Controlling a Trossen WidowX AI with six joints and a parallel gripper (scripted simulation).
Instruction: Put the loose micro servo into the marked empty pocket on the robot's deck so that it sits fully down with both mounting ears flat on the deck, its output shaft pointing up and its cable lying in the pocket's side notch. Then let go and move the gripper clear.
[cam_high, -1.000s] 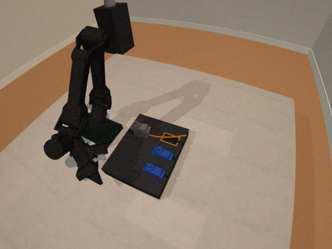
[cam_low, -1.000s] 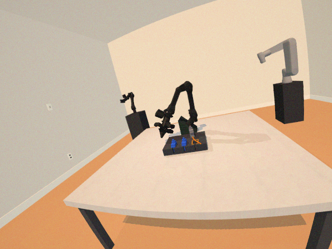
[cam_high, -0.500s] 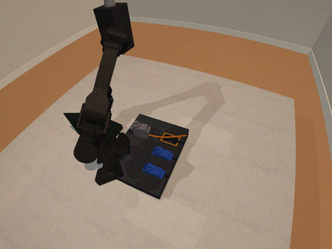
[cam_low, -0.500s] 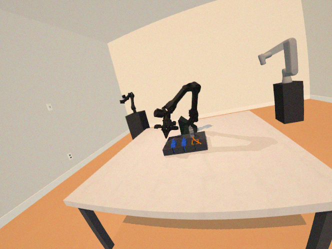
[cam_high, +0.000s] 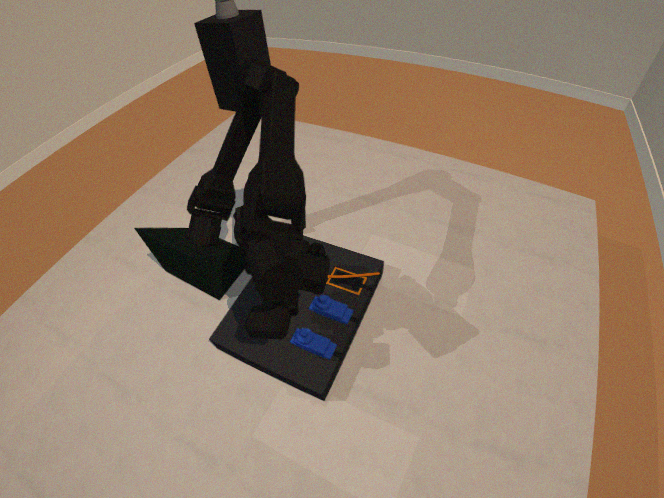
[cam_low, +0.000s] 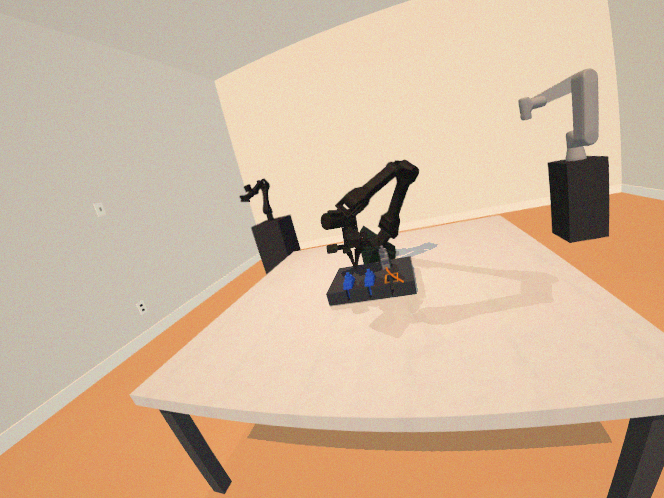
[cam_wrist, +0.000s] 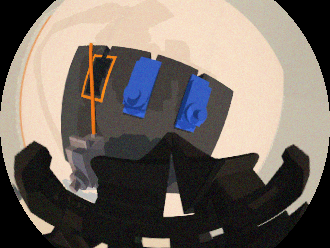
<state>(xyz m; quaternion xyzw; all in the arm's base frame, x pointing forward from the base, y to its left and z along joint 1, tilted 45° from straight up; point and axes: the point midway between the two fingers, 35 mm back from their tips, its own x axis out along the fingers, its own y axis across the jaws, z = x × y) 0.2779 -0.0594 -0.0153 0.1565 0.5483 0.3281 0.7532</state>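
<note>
Right now the dark deck is 7 cm behind my gripper tip, 5 cm to the left of it and 6 cm below it.
</note>
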